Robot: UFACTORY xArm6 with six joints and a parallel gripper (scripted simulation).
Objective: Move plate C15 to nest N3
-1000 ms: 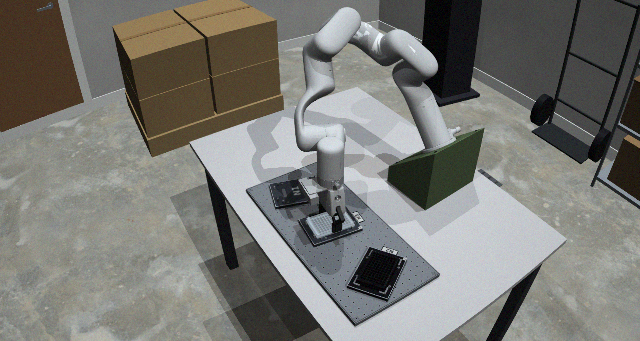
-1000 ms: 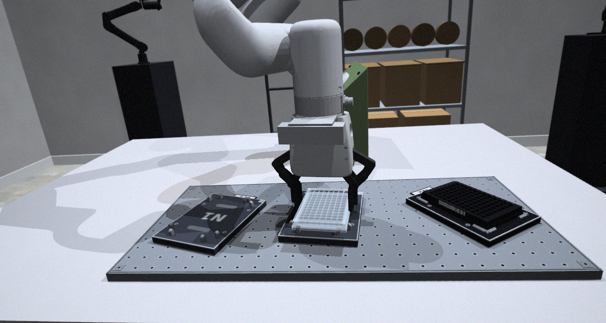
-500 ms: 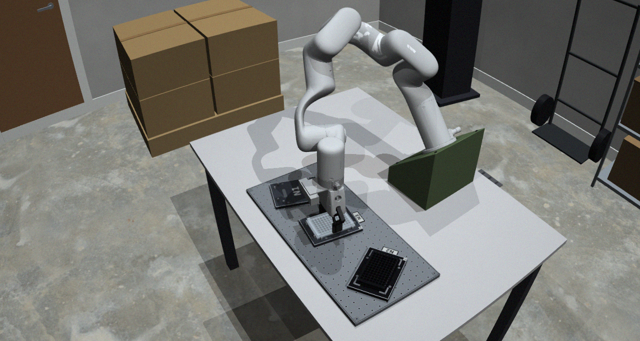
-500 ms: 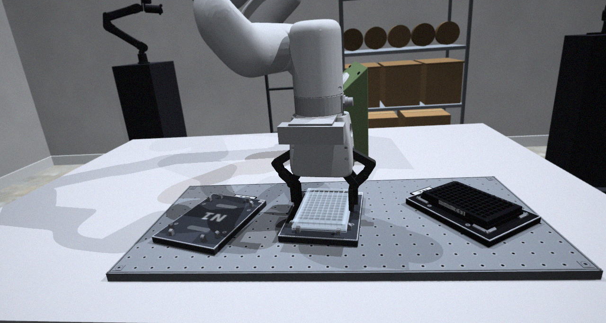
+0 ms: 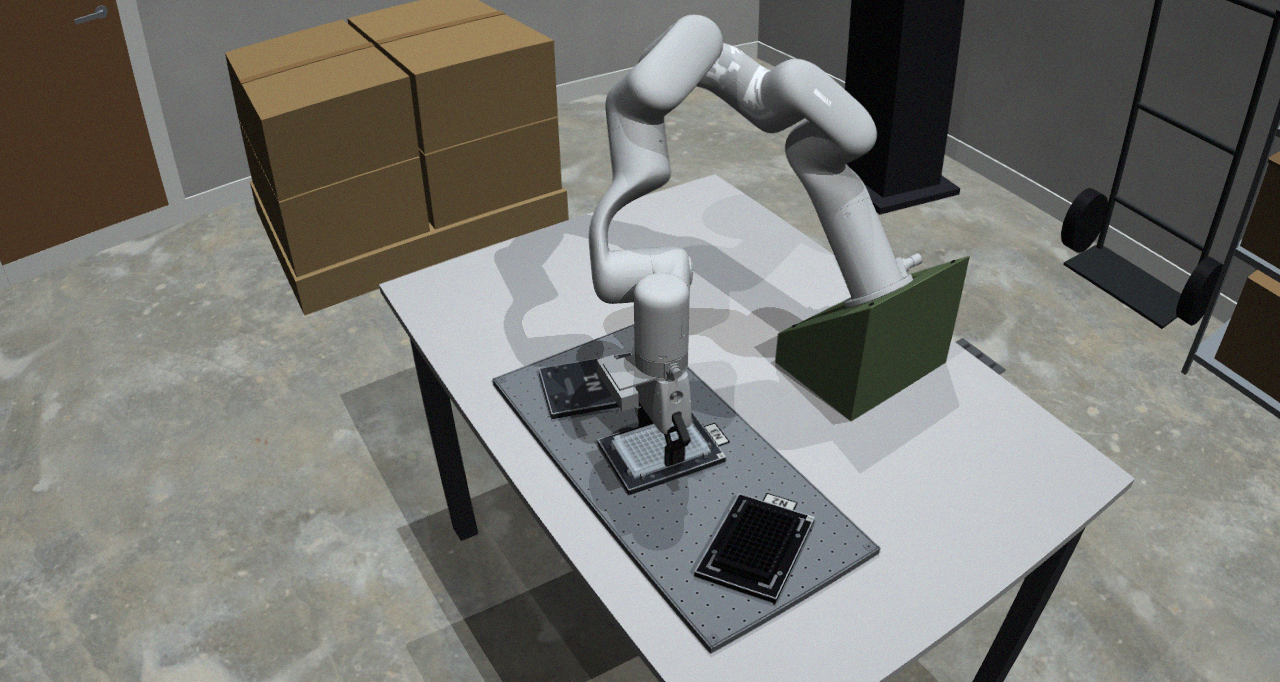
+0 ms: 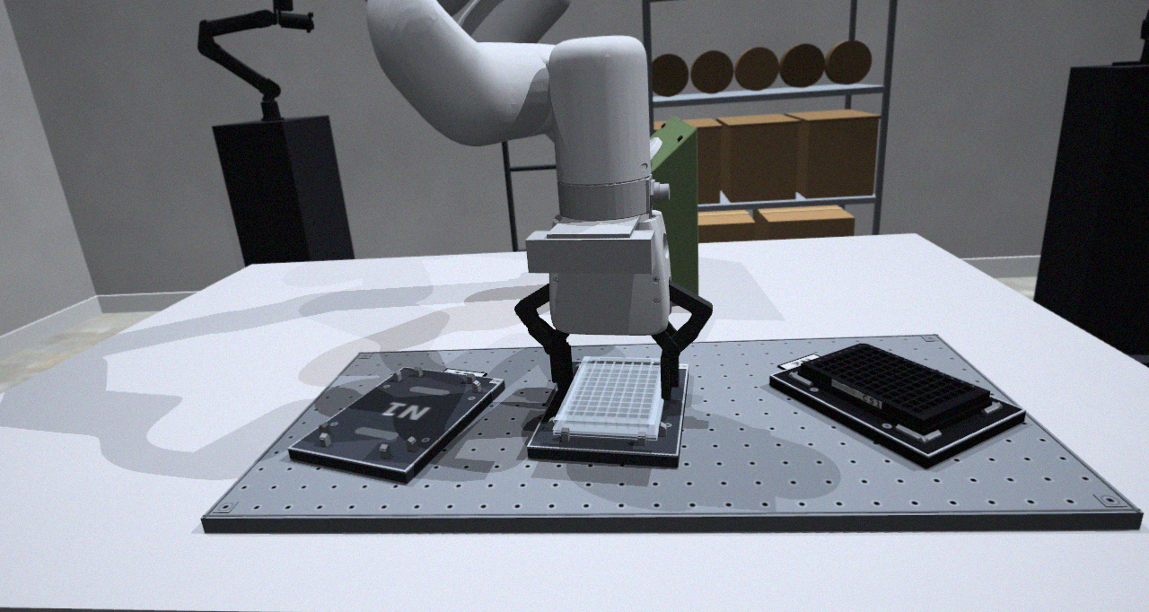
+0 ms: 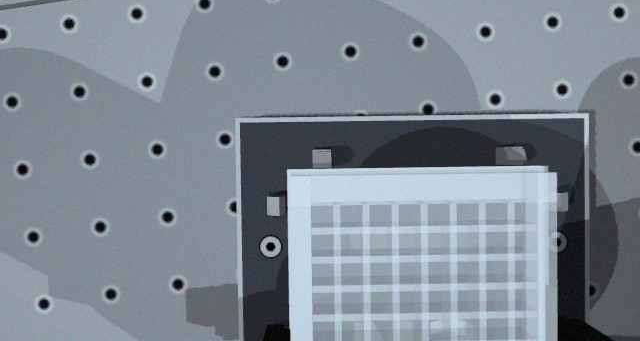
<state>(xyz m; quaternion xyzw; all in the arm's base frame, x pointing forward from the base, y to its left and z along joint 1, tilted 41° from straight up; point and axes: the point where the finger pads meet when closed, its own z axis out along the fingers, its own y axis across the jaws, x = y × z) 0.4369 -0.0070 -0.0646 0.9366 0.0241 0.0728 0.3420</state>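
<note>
The clear plate C15 is 10 mm below my hand. Also, from my hand: black plate C51: 40 mm behind, 230 mm to the left, 10 mm below; then nest N3: 30 mm below; then nest N1: 30 mm ahead, 190 mm to the right, 30 mm below.
</note>
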